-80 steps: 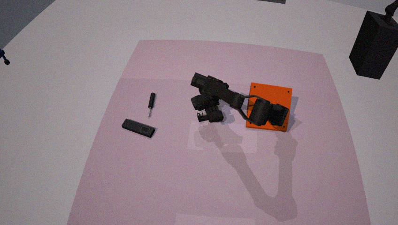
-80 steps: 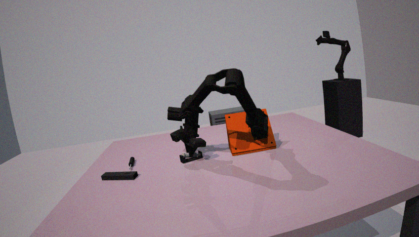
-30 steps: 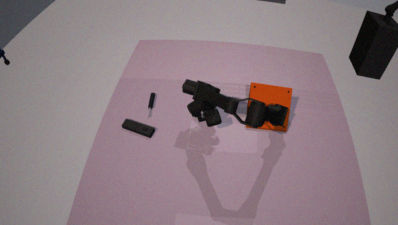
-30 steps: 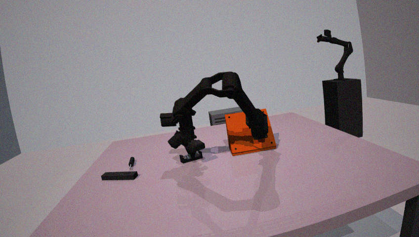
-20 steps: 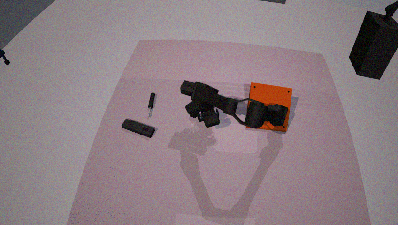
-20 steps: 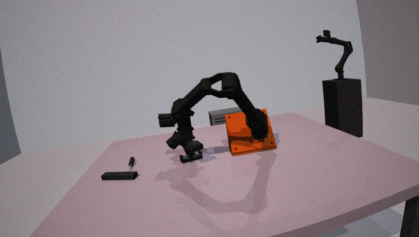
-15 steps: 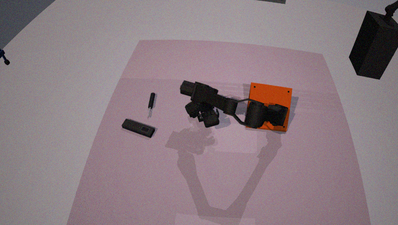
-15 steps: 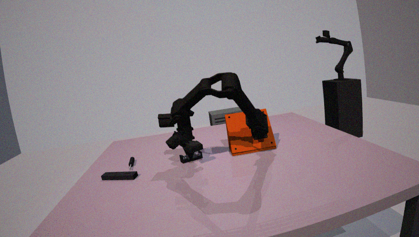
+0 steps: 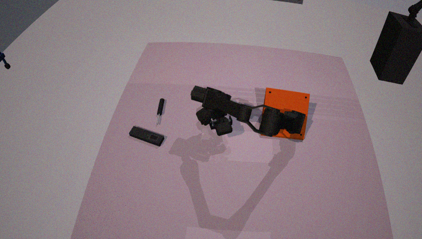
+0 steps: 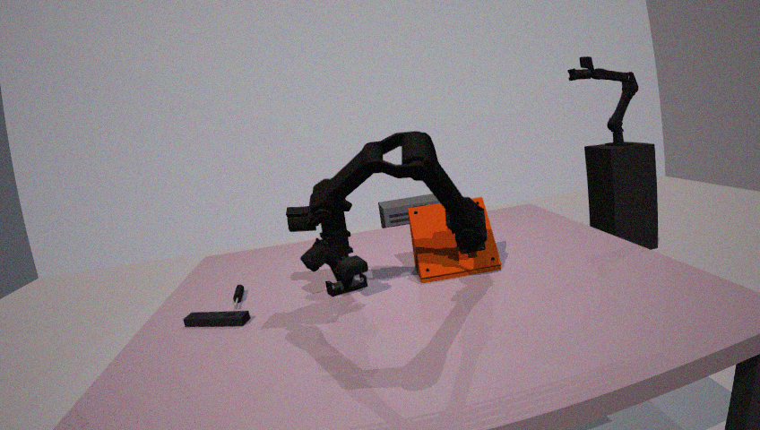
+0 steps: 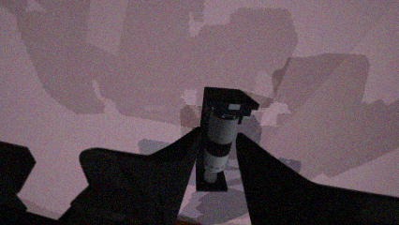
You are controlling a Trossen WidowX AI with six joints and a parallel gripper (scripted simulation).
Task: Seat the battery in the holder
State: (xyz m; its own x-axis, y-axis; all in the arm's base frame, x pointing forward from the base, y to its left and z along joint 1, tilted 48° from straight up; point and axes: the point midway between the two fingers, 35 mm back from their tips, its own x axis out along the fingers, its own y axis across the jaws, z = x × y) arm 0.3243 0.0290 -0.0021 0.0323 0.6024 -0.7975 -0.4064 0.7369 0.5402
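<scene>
Right now my gripper tip is 1 cm below the battery. From my gripper tip the other things lie so: black screwdriver: 28 cm ahead, 2 cm to the right.
</scene>
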